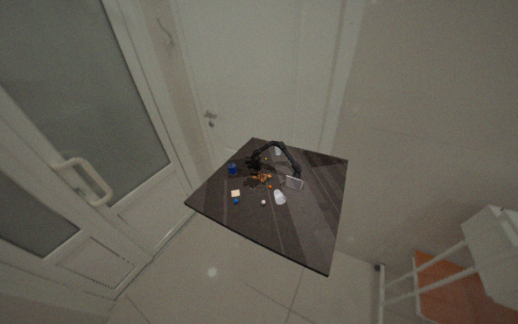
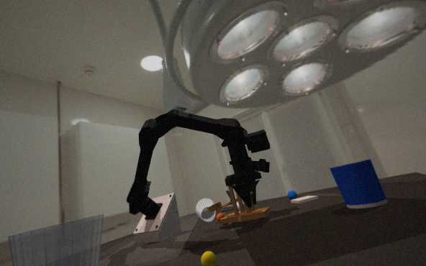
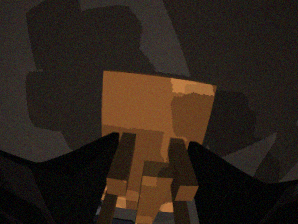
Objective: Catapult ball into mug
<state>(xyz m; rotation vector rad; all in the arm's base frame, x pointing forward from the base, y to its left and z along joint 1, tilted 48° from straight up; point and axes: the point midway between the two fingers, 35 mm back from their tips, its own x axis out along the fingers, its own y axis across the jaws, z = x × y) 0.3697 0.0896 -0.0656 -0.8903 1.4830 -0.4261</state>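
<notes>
The orange ball lies 180 mm behind my gripper tip, 50 mm to the left of it and 30 mm below it. Also, from my gripper tip: flat block: 290 mm to the left, 50 mm ahead, 40 mm below; then wooden catapult: 70 mm behind, 20 mm above; then blue mug: 270 mm ahead, 70 mm to the left, 20 mm below.
</notes>
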